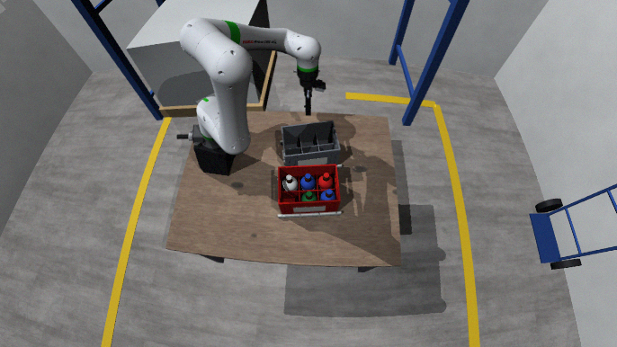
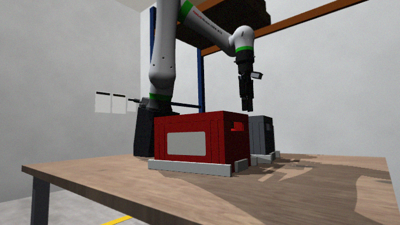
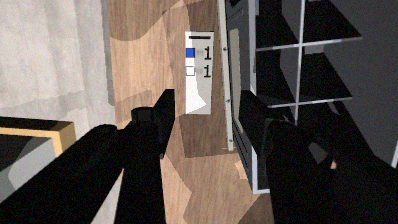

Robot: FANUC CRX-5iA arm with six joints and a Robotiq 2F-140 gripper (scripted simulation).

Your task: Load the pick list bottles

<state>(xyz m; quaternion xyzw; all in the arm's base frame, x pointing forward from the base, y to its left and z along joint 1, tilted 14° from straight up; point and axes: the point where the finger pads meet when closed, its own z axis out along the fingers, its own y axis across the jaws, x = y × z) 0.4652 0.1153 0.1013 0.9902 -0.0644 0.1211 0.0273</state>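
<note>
Now: hand 30 mm short of the blue bottle, 440 mm to the left of it and 160 mm above it. Also, from my hand: grey crate 10 mm behind, 140 mm to the right, 170 mm below; then red bottle 30 mm ahead, 350 mm to the right, 160 mm below; then pick list 10 mm behind, 10 mm to the left, 250 mm below.
</note>
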